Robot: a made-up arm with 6 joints.
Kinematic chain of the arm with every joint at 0, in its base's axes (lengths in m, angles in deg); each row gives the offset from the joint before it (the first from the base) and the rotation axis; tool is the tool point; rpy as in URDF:
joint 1: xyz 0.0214 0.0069 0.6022 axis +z
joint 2: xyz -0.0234 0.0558 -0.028 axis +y
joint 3: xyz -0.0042 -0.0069 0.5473 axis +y
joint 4: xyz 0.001 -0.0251 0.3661 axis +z
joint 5: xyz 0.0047 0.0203 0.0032 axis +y
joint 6: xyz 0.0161 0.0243 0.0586 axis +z
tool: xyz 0.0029 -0.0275 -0.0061 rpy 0.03 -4 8.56
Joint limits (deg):
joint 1: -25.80..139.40
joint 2: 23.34..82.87
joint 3: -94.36..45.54
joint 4: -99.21..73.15
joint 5: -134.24..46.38
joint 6: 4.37..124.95
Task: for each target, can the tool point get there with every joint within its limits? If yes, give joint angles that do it. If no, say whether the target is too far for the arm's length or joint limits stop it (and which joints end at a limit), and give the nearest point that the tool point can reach.
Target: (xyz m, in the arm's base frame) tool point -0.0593 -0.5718 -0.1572
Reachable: no: joint limits stop it (at a limit: joint 1, joint 2, joint 3, joint 5, joint 6) | nearest point 0.7002 -0.3533 0.3504 | short by 0.939 m
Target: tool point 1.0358 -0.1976 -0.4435
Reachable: no: too far | nearest point 0.8229 -0.1547 0.3261 | short by 0.800 m
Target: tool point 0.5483 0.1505 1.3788
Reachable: yes | joints 7.28 32.67 3.59 -10.82 -37.17 104.00
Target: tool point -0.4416 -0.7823 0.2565
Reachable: no: joint limits stop it (at a limit: joint 2, joint 3, joint 6) | nearest point -0.0884 -0.1803 1.1330 | short by 1.120 m
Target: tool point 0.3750 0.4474 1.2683
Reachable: yes | joints 44.78 57.09 -49.10 -12.38 17.10 103.91
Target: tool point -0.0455 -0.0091 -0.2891
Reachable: no: joint limits stop it (at a limit: joint 1, joint 2, joint 3, joint 5, joint 6) | nearest point -0.5713 0.4798 0.3376 | short by 0.953 m
